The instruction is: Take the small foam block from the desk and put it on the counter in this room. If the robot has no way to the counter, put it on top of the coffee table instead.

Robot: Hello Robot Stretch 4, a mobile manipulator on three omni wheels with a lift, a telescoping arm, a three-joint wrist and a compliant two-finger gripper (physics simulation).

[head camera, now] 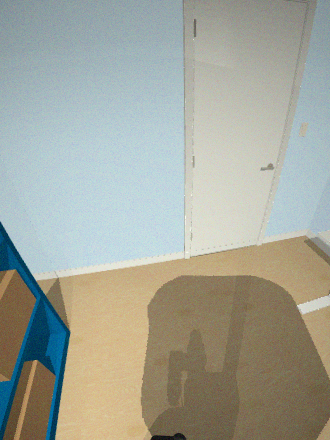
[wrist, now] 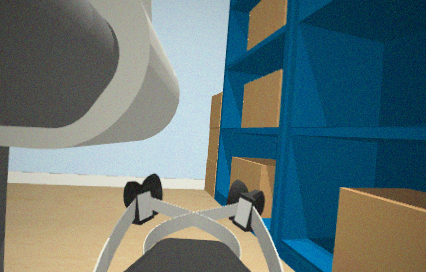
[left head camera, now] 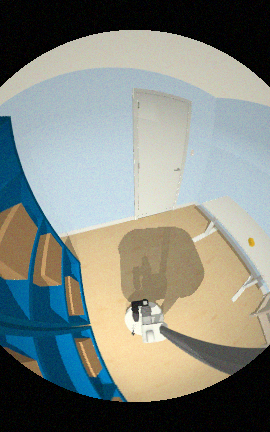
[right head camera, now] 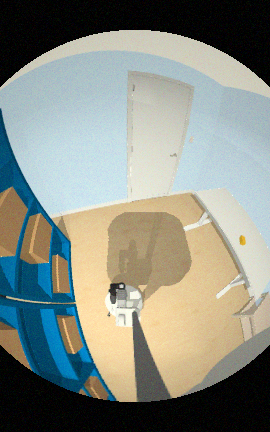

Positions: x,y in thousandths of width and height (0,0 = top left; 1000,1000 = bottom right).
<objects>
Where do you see a door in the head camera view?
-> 735,167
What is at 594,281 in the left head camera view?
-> A door.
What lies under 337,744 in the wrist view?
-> The gripper.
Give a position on a door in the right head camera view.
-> At 587,249
</objects>
